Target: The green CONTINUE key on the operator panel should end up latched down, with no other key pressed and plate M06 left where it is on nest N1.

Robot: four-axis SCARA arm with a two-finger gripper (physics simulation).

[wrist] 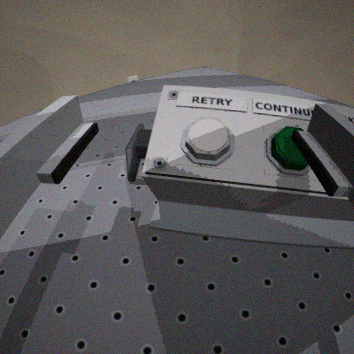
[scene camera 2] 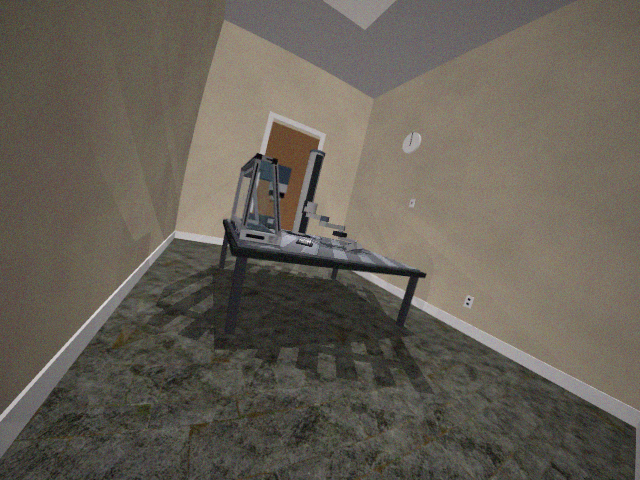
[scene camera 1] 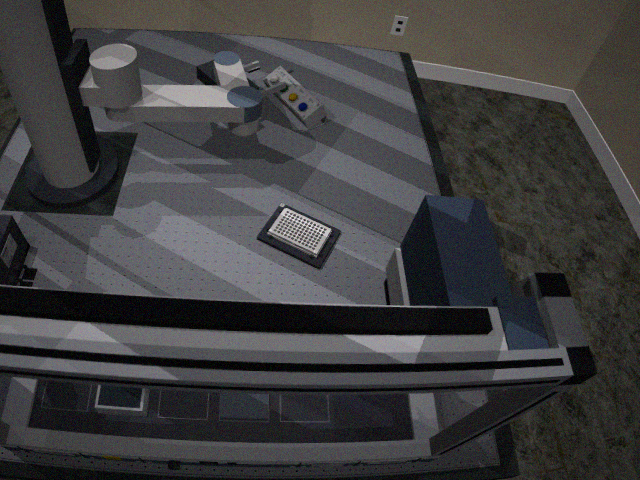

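Seen in the pictures: gripper, fingertip midpoint: [wrist: 194, 112] [scene camera 2: 355, 241] [scene camera 1: 271, 74]; arm's base, origin of the base link: [scene camera 2: 298, 235] [scene camera 1: 73, 172].
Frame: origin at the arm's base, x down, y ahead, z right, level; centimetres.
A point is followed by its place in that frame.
The operator panel [scene camera 1: 312, 119] {z -20.8, x -5.2, y 64.2 cm} [wrist: 250, 171] {z -32.6, x -6.7, y 53.2 cm} stands at the back of the table. Its green CONTINUE key [scene camera 1: 283, 88] [wrist: 286, 148] {z -31.5, x -8.0, y 54.7 cm} is partly hidden by the right finger in the wrist view; whether it is latched is unclear. The white RETRY key [scene camera 1: 274, 80] {z -34.7, x -8.0, y 52.7 cm} [wrist: 207, 137] {z -35.2, x -8.1, y 52.4 cm} beside it stands raised. A yellow key [scene camera 1: 293, 97] {z -26.6, x -8.2, y 58.4 cm} and a blue key [scene camera 1: 302, 106] {z -22.7, x -8.2, y 61.0 cm} are farther along. My gripper [scene camera 1: 263, 77] {z -35.5, x -9.7, y 51.6 cm} [wrist: 194, 112] {z -35.5, x -9.7, y 51.6 cm} is open and empty, its fingers spread over the panel's RETRY end. White plate M06 [scene camera 1: 299, 229] {z 17.9, x -3.9, y 60.1 cm} lies on the dark nest N1 [scene camera 1: 333, 243] {z 20.3, x -2.4, y 68.3 cm}.
The arm's column [scene camera 1: 62, 113] {z 5.3, x -24.5, y 5.3 cm} [scene camera 2: 312, 180] {z 1.7, x -58.2, y 7.7 cm} rises at the left in scene camera 1. A framed enclosure [scene camera 1: 258, 343] {z 66.6, x -50.9, y 50.2 cm} [scene camera 2: 277, 206] {z 52.2, x -24.5, y 85.1 cm} stands along the near side, with a blue box-shaped unit [scene camera 1: 465, 253] {z 55.0, x -50.1, y 73.1 cm} at its right. A small grey flag-like part [wrist: 132, 153] {z -41.4, x -4.7, y 51.3 cm} is beside the panel's left end.
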